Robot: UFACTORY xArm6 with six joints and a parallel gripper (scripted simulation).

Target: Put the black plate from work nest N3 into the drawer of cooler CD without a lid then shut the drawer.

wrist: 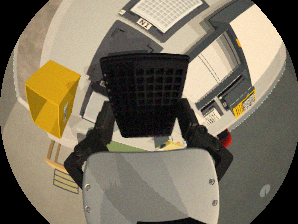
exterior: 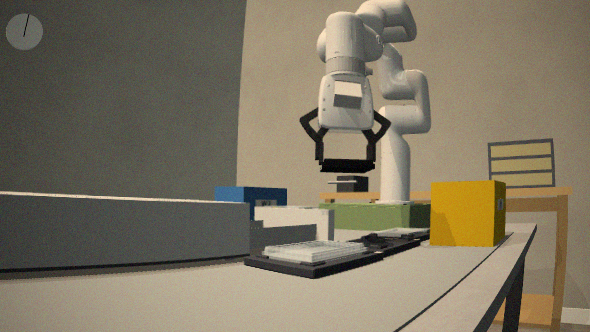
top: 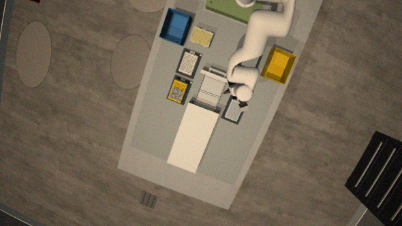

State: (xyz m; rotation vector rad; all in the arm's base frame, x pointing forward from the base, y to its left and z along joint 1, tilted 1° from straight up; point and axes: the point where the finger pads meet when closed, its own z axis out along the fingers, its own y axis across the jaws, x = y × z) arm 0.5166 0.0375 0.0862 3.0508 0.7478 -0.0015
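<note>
The drawer is 60 mm ahead of my hand, 150 mm to the right of it and 140 mm below it. The rest, counted from my hand: yellow bin (160 mm behind, 220 mm to the left, 120 mm below); then yellow tip box (90 mm ahead, 350 mm to the right, 110 mm below); then black plate (10 mm below).
</note>
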